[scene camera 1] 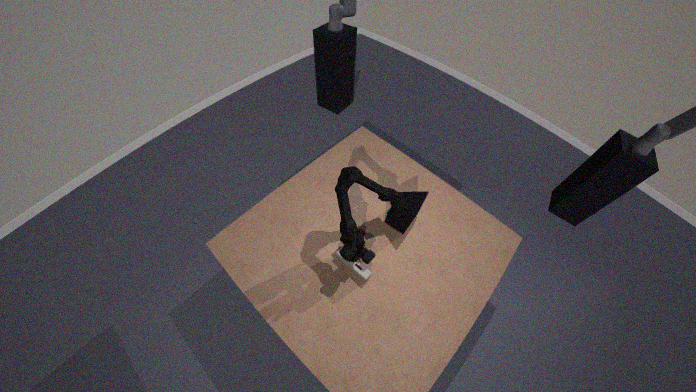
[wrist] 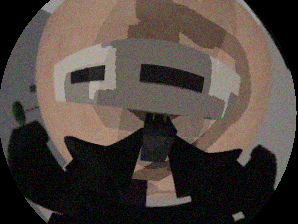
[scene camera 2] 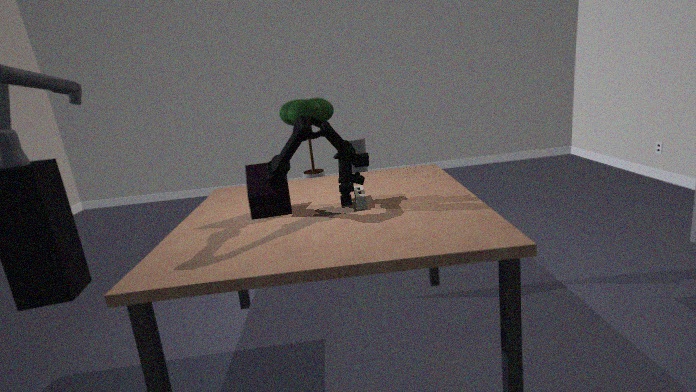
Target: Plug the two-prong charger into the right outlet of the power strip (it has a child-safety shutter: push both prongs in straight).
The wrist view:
gripper: 154, 132
dark two-prong charger: 159, 133, held by the gripper
